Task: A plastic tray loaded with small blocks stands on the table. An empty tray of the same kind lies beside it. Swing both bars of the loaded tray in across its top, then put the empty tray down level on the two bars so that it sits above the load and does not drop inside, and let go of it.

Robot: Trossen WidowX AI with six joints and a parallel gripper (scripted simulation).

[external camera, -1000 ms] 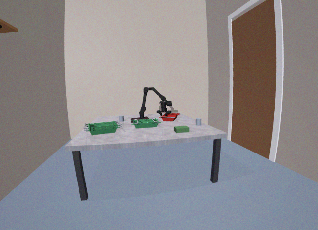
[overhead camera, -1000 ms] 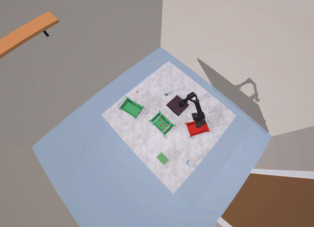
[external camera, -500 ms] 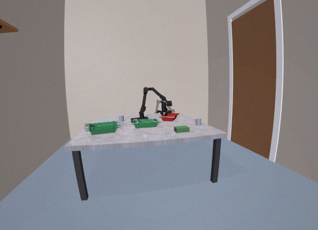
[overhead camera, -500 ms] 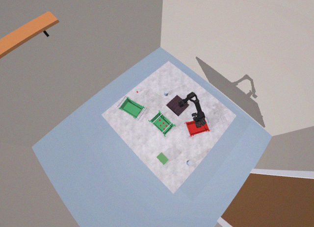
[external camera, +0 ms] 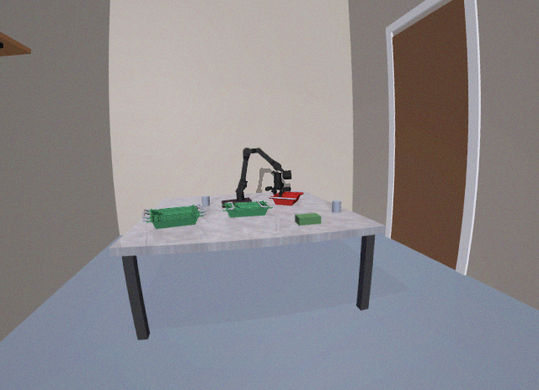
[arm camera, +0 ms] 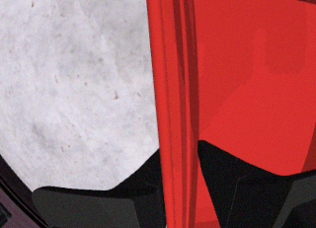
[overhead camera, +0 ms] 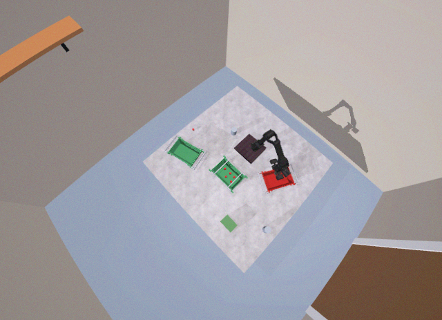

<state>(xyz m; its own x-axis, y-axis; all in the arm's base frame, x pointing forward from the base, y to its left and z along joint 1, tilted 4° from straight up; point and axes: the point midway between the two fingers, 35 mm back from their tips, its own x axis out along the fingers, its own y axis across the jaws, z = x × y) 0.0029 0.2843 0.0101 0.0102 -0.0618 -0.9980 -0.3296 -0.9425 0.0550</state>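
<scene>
The red tray lies 2 cm ahead of my gripper tip, 7 cm to the left of it and 3 cm above it. Round my gripper tip: green block (60 cm ahead, 12 cm to the left).
</scene>
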